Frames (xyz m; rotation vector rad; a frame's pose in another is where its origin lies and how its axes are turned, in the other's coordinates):
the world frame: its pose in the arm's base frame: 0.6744 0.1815 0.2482 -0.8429 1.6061 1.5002
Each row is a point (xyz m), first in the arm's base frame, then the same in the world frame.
Working: the arm's base frame: its pose in the world frame: 0.5386 0.4485 -0.2412 0.8429 -1.6061 -1.5002

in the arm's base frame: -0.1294 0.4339 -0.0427
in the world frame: 0.6540 0.5785 0.1791
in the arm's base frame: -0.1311 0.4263 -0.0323
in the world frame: 0.6455 0.5844 0.1712
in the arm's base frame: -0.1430 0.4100 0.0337
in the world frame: 0.5931 0.6254 0.1530
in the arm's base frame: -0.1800 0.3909 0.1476
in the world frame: 0.5110 0.7114 0.1291
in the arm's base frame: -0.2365 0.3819 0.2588
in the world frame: 0.4412 0.8140 0.1134
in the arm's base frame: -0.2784 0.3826 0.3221
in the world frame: 0.4063 0.8813 0.1093
